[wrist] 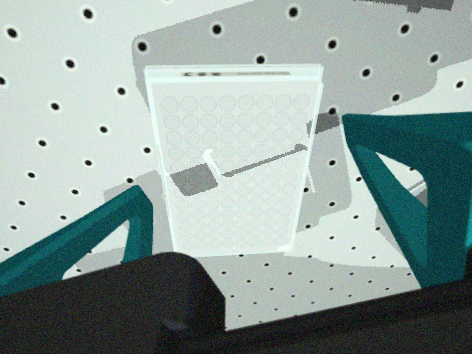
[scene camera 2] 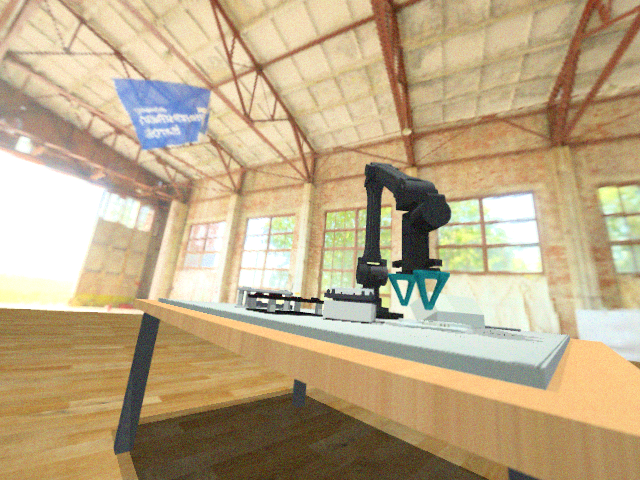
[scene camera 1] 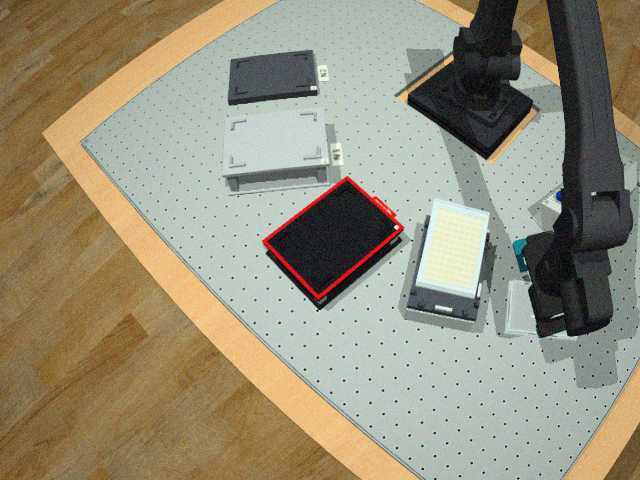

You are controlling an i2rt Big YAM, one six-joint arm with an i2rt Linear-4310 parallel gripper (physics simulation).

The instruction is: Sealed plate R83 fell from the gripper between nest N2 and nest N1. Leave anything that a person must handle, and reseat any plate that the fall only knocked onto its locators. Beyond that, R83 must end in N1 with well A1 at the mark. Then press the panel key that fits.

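Places are measured from the arm's base along level axes (x right, y back, z down), in centimetres.
Pixels of known places: gripper, between the fingertips: [wrist: 238,164] [scene camera 2: 415,307] [scene camera 1: 532,301]; arm's base, origin of its link: [scene camera 1: 474,101].
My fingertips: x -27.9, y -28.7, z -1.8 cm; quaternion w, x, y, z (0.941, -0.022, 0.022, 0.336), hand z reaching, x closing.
Ahead of a thing's pixels: the offset from my fingertips to its top centre. "spot": to the spot under its first point.
Sealed plate R83 {dx -2.7, dy +1.6, dz +2.5 cm} [scene camera 1: 518,308] [wrist: 235,122], clear with round wells, lies flat on the perforated table top; the arm partly covers it in scene camera 1. Its label is too faint to read in the wrist view. My gripper [scene camera 1: 532,294] [scene camera 2: 416,305] [wrist: 238,164] is open and empty above it, a teal finger towards each long side. Nest N1 {dx +47.0, dy -3.4, dz -2.6 cm} [scene camera 1: 276,136] is a raised light-grey stand with corner locators and a small white mark at its lower right corner. N1 bears no plate. A yellow-welled plate {dx +14.3, dy -2.2, dz -4.2 cm} [scene camera 1: 452,248] sits on a dark-topped nest {spot: dx +11.2, dy -9.2, dz -1.6 cm} [scene camera 1: 442,301]; its exact seating is unclear.
Dark, low nest N2 {dx +61.6, dy +10.5, dz +1.6 cm} [scene camera 1: 273,74] stands behind N1 and bears no plate. A black, red-rimmed stand [scene camera 1: 333,237] lies between N1 and the yellow-welled plate. A grey panel with a blue key {spot: dx +5.0, dy +17.1, dz -2.9 cm} [scene camera 1: 559,195] is partly hidden by the arm. The arm base [scene camera 1: 470,111] stands at the back.
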